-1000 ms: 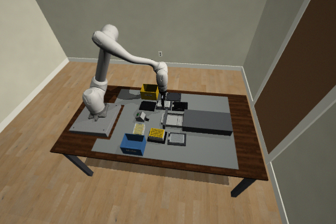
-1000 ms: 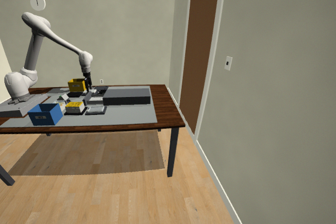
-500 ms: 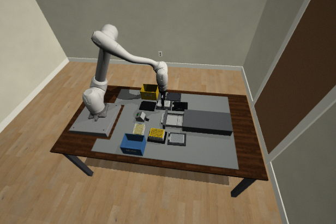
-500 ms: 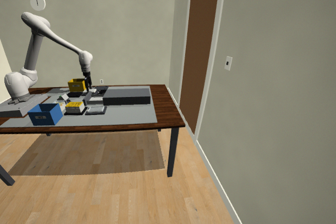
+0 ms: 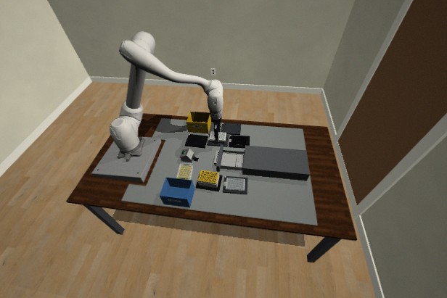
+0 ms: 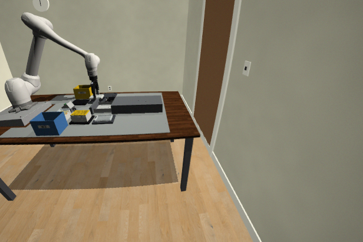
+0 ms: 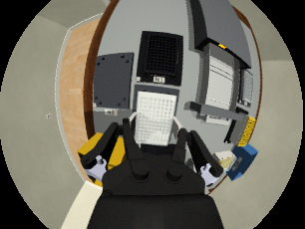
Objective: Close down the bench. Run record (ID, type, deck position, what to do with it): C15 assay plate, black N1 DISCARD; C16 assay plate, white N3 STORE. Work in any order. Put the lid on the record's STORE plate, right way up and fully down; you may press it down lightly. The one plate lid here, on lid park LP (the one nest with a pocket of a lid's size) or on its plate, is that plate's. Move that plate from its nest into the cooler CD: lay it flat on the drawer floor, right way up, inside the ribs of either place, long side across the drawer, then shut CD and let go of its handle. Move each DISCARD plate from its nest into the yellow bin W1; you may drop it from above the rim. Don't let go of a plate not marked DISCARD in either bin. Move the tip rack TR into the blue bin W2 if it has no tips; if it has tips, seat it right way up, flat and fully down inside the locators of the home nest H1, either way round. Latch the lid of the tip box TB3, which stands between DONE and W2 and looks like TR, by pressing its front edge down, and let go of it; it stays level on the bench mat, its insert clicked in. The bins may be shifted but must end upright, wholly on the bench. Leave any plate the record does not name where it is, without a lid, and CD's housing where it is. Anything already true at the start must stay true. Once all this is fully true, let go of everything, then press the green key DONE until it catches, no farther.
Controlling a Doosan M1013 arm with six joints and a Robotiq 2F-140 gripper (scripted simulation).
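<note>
My hand is 11 cm short of the cooler drawer, 22 cm to the left of it and 4 cm above it. Also, from my hand: grey nest (6 cm below); then white plate (2 cm below); then plate lid (1 cm below).
</note>
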